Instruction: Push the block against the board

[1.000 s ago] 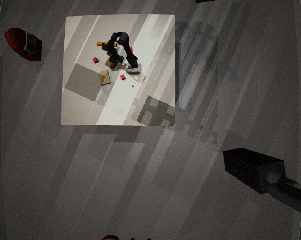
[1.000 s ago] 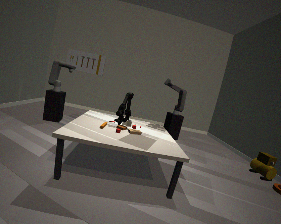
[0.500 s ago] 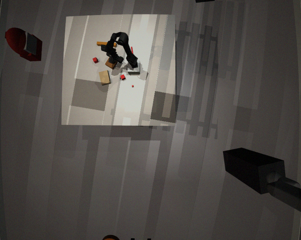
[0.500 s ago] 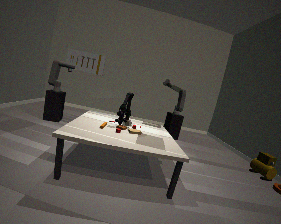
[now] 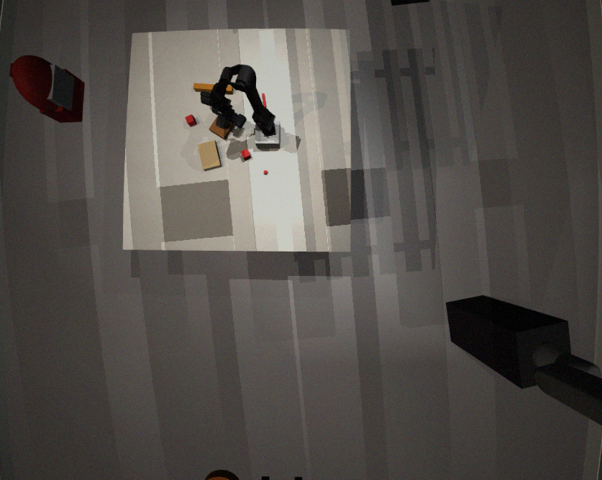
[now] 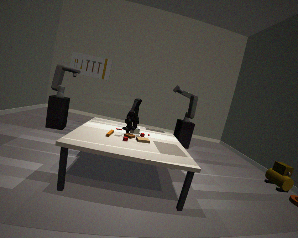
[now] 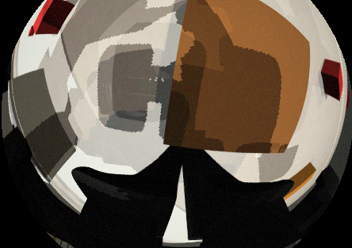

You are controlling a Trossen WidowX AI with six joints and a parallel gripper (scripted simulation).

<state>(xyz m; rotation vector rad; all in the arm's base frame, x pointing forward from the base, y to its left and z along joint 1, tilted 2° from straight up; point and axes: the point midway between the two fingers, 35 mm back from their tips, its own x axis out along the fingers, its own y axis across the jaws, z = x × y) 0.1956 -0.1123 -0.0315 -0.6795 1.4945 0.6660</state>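
The orange square block is 70 mm ahead of my gripper tip, 20 mm to the left of it and 10 mm above it. The rest, counted from my gripper tip: tan board: 160 mm ahead, 170 mm to the left, 10 mm above; then orange bar: 80 mm ahead, 210 mm to the right, 10 mm above; then thin red bar: 190 mm behind, 90 mm to the right.
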